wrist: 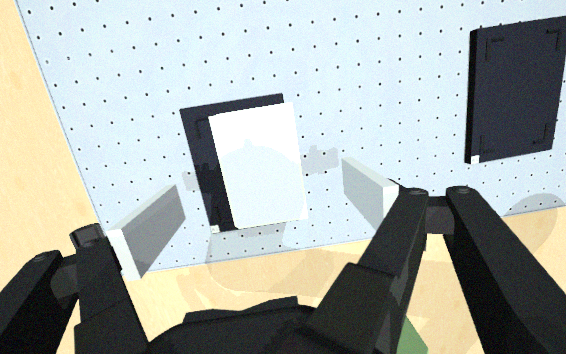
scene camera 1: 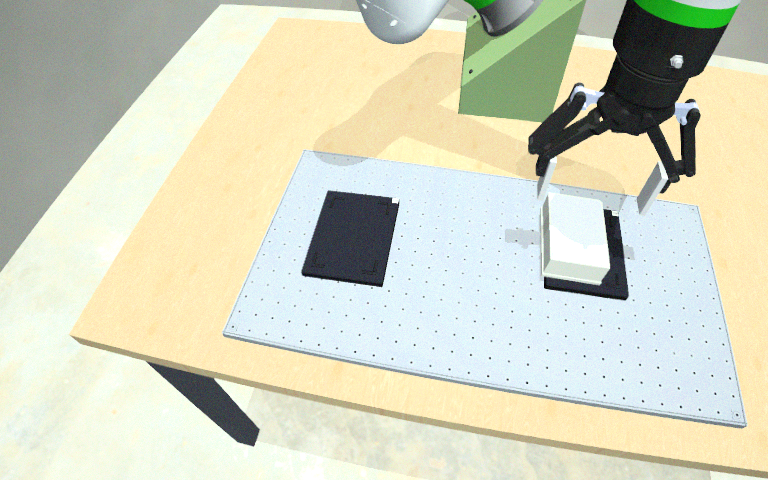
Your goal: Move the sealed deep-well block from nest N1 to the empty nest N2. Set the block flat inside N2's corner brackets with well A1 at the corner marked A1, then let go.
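Pixels of known places: gripper, fingertip midpoint: (wrist: 261,188) (scene camera 1: 590,199); arm's base, link origin: (scene camera 1: 517,6).
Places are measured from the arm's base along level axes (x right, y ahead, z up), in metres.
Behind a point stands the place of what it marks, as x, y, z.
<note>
The sealed deep-well block (scene camera 1: 576,232) @[-0.104, 0.464, -0.096] (wrist: 260,170) @[-0.108, 0.456, -0.097], white, rests on a dark nest (scene camera 1: 616,257) @[-0.178, 0.465, -0.140] (wrist: 197,150) @[-0.181, 0.482, -0.140], at the right in the scene view. It is off-centre, shifted to the left side in the scene view, so a strip of nest shows beside it. Whether it lies fully flat is hard to tell. A white tag (scene camera 1: 615,213) @[-0.186, 0.377, -0.140] (wrist: 215,229) @[-0.185, 0.376, -0.140] marks one nest corner. The other dark nest (scene camera 1: 351,237) @[0.221, 0.497, -0.140] (wrist: 517,92) @[0.218, 0.490, -0.140] is empty, with corner brackets and a white tag. Nest numbers are not readable. My gripper (scene camera 1: 591,204) @[-0.104, 0.458, -0.033] (wrist: 261,188) @[-0.104, 0.458, -0.033] is open and empty above the block, its fingers apart from it.
Both nests stand on a light blue perforated plate (scene camera 1: 453,294) @[0.058, 0.562, -0.152] (wrist: 380,55) @[0.050, 0.556, -0.152] on the wooden table (scene camera 1: 186,243) @[0.490, 0.536, -0.165]. A green bracket (scene camera 1: 512,84) @[-0.005, 0.139, -0.084] stands behind the plate. The arm's shadow falls on the table behind the plate.
</note>
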